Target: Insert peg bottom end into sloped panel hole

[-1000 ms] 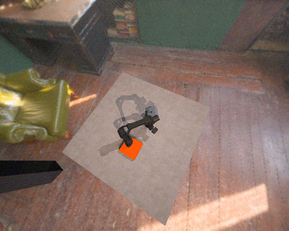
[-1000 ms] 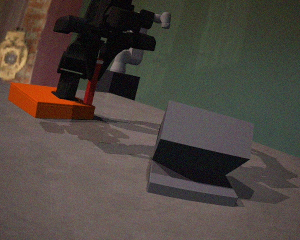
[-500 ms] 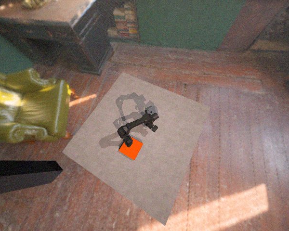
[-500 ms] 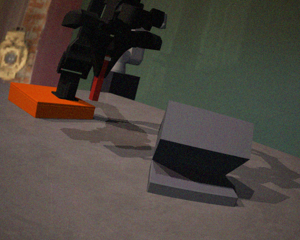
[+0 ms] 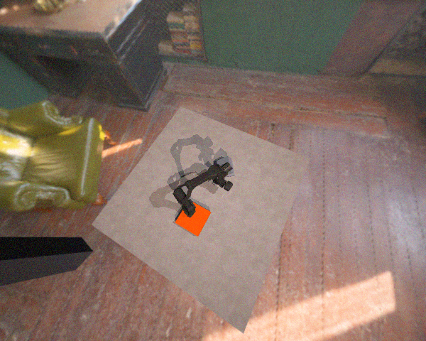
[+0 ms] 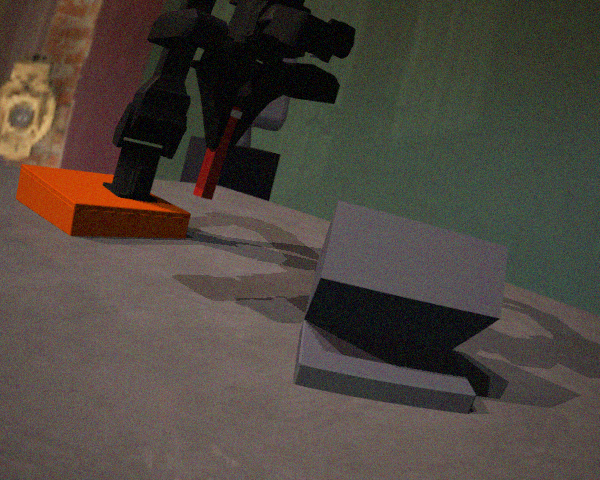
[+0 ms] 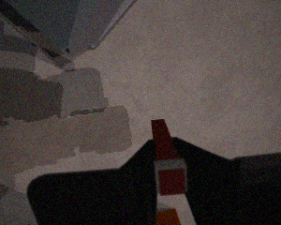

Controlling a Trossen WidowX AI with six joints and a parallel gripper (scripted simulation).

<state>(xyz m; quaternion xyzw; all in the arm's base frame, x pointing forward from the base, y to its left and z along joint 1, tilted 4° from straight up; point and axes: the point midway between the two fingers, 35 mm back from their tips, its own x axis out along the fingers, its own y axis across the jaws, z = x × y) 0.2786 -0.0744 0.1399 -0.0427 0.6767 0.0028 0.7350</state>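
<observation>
My gripper tip is now 16 cm short of the grey sloped panel, 8 cm to the right of it and 6 cm above it. Also, from my gripper tip: red square peg (2 cm above); then grey foot (17 cm ahead, 7 cm to the left, 12 cm below).
</observation>
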